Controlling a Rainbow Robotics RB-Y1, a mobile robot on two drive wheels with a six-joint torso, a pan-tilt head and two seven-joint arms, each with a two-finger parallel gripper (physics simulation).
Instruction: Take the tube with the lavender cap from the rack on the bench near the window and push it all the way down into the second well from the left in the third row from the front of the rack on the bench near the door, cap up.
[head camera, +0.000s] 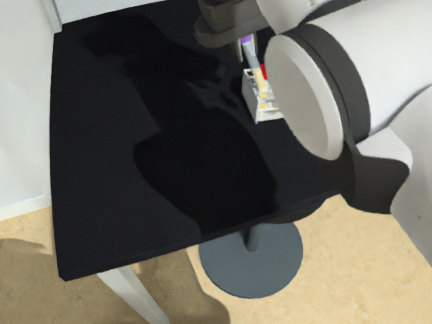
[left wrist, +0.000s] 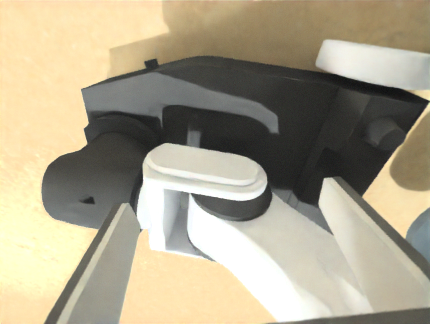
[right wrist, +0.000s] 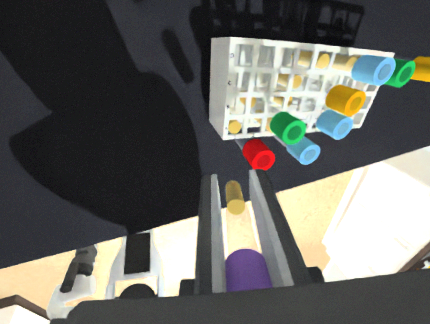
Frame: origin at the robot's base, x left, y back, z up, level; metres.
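Where they show: left gripper, between the fingertips: (left wrist: 226, 202); right gripper, between the fingertips: (head camera: 245, 55) (right wrist: 233, 183).
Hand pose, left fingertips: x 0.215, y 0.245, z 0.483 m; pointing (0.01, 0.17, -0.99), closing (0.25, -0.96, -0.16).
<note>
After its pixels a point has its place.
The tube with the lavender cap (head camera: 245, 38) @[x -0.051, y -0.520, z 1.104 m] (right wrist: 247, 270) @[x -0.045, y -0.538, z 1.103 m] is between the fingers of my right gripper (head camera: 249, 56) @[x -0.056, y -0.545, z 1.057 m] (right wrist: 233, 183) @[x -0.056, y -0.545, z 1.057 m], which is shut on it. The cap is up and the tube slants, its yellowish lower end in front of the white rack (head camera: 250, 97) @[x -0.074, y -0.572, z 0.946 m] (right wrist: 219, 90) @[x -0.073, y -0.579, z 0.951 m] in the head view. Whether its tip is above or inside a well cannot be told. The rack stands on the black bench (head camera: 100, 150) @[x 0.194, y -0.478, z 0.915 m] (right wrist: 300, 170) @[x -0.282, y -0.464, z 0.915 m]. My left gripper (left wrist: 226, 202) @[x 0.215, y 0.245, z 0.483 m] is open and empty, with the robot's own base beyond it in the left wrist view.
The rack holds several capped tubes: red (head camera: 264, 71) @[x -0.087, y -0.539, z 1.031 m] (right wrist: 259, 155) @[x -0.084, y -0.552, z 1.034 m], green (right wrist: 287, 127) @[x -0.098, y -0.576, z 1.033 m], blue (right wrist: 335, 125) @[x -0.143, y -0.584, z 1.033 m] and yellow (right wrist: 346, 100) @[x -0.140, y -0.603, z 1.033 m] among them. My right arm hides the rack's right part in the head view. A round grey-blue base (head camera: 250, 270) @[x -0.157, y -0.549, z 0.031 m] stands on the floor below the bench edge.
</note>
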